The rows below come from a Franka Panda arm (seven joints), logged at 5 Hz.
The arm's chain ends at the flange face. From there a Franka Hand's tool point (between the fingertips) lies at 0.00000 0.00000 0.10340 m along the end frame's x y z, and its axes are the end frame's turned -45 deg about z.
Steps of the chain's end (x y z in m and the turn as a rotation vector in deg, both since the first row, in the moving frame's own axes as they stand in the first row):
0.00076, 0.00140, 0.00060, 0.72, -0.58, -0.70
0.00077, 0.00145, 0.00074, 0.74, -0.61, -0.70
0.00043, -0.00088, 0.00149, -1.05, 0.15, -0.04
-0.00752, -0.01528, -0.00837, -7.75, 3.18, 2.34
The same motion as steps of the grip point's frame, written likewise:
-0.00028, -0.00013, 0.00059, 0.92, 0.10, -0.70
-0.00033, -0.00015, 0.00073, 0.95, 0.09, -0.70
-0.00022, 0.00121, 0.00147, -0.85, -0.64, -0.04
-0.00061, -0.00235, -0.00947, -7.73, -3.23, 2.34

